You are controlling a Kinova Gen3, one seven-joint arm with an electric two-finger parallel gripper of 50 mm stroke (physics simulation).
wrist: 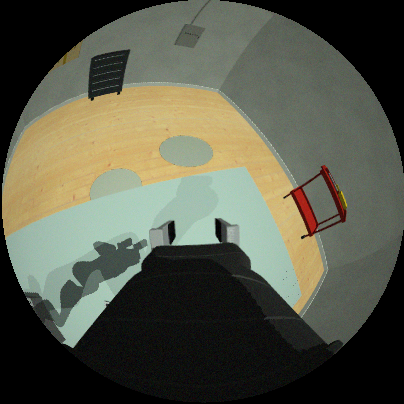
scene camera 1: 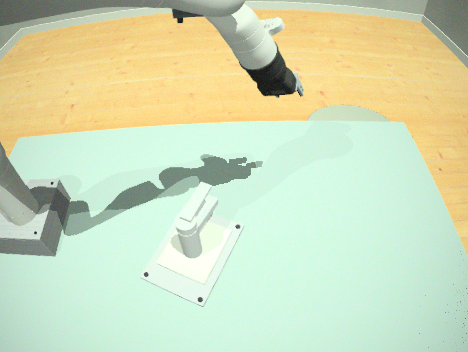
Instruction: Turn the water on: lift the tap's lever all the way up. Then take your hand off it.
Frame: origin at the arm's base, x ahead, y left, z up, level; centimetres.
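Seen in the pictures: gripper, fingertip midpoint: [wrist: 194,227] [scene camera 1: 290,93]; arm's base, origin of the base link: [scene camera 1: 24,211].
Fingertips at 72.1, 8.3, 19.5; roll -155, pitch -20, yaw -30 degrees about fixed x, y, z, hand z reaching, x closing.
Observation:
Offsets run from my fingertips to a thing's top centre, as dx, dy, dz. "spot": to the spot under its first point. Level surfaces: height alone.
The grey tap @[spot: -26.5, -22.9, -20.0] [scene camera 1: 191,243] stands upright on its pale mounting plate @[spot: -32.1, -30.3, -28.1] [scene camera 1: 175,289] on the table in the scene view. Its lever @[-24.2, -16.4, -13.3] [scene camera 1: 196,201], a flat light grey bar, lies over the spout @[-23.1, -14.7, -19.0] [scene camera 1: 207,215] and points toward the back of the table; its exact tilt is hard to tell. My gripper [scene camera 1: 289,94] [wrist: 194,227] is open and empty. It is in the air, well apart from the tap, up and to the right of it in the scene view. The lever does not show clearly in the wrist view.
The robot's base block [scene camera 1: 24,246] stands at the left of the pale green table @[dz -28.9] [scene camera 1: 325,275] [wrist: 235,200]. The arm reaches across the top of the scene view. A red cart [wrist: 306,212] and a dark slatted cabinet [wrist: 107,74] stand on the floor beyond the table.

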